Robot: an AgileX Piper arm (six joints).
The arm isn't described. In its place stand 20 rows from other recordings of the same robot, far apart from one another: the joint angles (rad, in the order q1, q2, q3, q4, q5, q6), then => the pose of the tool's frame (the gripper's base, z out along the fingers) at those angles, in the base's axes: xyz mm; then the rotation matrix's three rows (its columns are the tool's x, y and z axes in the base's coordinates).
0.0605, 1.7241, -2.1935, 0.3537, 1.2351, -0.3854 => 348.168 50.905 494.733; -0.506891 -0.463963 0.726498; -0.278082 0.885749 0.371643; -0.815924 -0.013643 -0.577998
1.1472, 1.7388, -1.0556, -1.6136, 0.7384, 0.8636 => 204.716 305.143 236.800; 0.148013 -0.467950 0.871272; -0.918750 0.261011 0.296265; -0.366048 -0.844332 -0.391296
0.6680, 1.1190, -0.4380, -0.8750, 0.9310, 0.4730 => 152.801 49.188 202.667; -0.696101 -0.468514 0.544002; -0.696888 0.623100 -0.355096; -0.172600 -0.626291 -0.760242
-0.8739, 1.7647, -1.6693, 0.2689, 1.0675, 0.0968 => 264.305 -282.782 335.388; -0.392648 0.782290 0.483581; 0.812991 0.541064 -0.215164; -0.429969 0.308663 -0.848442
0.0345, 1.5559, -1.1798, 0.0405, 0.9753, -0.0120 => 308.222 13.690 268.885; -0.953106 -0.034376 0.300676; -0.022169 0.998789 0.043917; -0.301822 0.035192 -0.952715
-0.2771, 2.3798, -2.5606, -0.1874, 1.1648, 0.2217 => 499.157 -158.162 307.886; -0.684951 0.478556 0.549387; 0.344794 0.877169 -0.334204; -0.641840 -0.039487 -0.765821
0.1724, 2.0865, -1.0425, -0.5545, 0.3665, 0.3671 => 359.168 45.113 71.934; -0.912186 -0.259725 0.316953; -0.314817 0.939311 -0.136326; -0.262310 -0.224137 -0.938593
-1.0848, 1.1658, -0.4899, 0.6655, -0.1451, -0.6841 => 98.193 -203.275 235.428; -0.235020 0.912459 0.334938; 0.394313 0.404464 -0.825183; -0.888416 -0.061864 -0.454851
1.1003, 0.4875, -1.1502, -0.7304, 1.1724, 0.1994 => 52.373 -20.461 454.733; -0.076730 -0.451580 0.888925; -0.385004 0.835823 0.391371; -0.919720 -0.312210 -0.237992
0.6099, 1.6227, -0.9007, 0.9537, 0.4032, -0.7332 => 248.330 209.050 205.748; -0.747434 -0.585748 0.313436; -0.314742 0.727714 0.609400; -0.585047 0.356835 -0.728278
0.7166, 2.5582, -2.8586, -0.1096, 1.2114, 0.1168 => 415.143 349.262 295.167; -0.597447 -0.555874 0.577981; -0.417470 0.830985 0.367671; -0.684672 -0.021626 -0.728530
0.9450, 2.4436, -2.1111, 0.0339, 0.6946, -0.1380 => 316.719 441.617 161.892; -0.378565 -0.865515 0.327982; -0.714505 0.498528 0.490869; -0.588363 -0.048519 -0.807140
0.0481, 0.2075, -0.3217, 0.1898, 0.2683, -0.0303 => 63.313 7.604 285.009; -0.076367 -0.087269 0.993253; 0.148578 0.984044 0.097883; -0.985948 0.155051 -0.062182
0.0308, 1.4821, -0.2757, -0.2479, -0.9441, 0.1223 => 229.573 25.167 174.858; -0.182981 -0.229914 0.955854; -0.030210 0.973126 0.228285; -0.982652 0.012895 -0.185009
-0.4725, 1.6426, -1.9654, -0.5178, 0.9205, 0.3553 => 300.318 -193.757 486.262; -0.363493 0.744058 0.560581; 0.209730 0.651654 -0.728945; -0.907682 -0.147396 -0.392923
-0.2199, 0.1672, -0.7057, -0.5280, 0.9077, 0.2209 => -7.863 -35.265 355.345; -0.273348 0.549632 0.789421; -0.055017 0.810399 -0.583289; -0.960341 -0.202873 -0.191281
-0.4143, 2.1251, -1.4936, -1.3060, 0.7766, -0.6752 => 391.052 -239.210 183.865; -0.493717 -0.846464 0.199356; -0.548638 0.125323 -0.826614; 0.674715 -0.517488 -0.526276
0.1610, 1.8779, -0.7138, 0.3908, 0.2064, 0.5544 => 282.593 53.092 83.556; -0.704806 0.651458 0.280803; 0.699806 0.703366 0.124693; -0.116275 0.284392 -0.951631
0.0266, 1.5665, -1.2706, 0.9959, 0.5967, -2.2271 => 353.880 52.345 332.324; 0.277178 -0.621035 0.733136; -0.847323 0.201762 0.491260; -0.453009 -0.757369 -0.470293
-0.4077, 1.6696, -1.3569, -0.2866, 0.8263, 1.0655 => 324.230 -160.643 289.222; -0.137868 0.915035 0.379082; 0.872820 0.293155 -0.390188; -0.468165 0.277076 -0.839077
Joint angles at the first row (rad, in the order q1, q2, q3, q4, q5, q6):
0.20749, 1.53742, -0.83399, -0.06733, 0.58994, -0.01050
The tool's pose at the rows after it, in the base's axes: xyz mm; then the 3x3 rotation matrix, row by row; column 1 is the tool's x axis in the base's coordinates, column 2 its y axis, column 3 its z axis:
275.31 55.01 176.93; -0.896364 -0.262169 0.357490; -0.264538 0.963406 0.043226; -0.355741 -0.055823 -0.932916
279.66 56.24 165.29; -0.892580 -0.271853 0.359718; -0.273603 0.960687 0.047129; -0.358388 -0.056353 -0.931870
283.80 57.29 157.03; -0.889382 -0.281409 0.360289; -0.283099 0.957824 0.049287; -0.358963 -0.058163 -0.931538
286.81 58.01 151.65; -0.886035 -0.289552 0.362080; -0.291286 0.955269 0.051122; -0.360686 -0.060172 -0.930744
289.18 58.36 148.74; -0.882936 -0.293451 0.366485; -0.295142 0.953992 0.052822; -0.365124 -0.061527 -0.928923
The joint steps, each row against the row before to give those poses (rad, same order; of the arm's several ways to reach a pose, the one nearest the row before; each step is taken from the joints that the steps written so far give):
-0.00013, 0.04218, 0.03434, 0.00338, -0.07811, -0.00817
0.00001, 0.04056, 0.00779, 0.00100, -0.05160, -0.00902
-0.00003, 0.03311, -0.00068, 0.00024, -0.03353, -0.00932
-0.00017, 0.02248, -0.00180, 0.00043, -0.02300, -0.00873
-0.00082, 0.01373, -0.00262, 0.00035, -0.01616, -0.00513

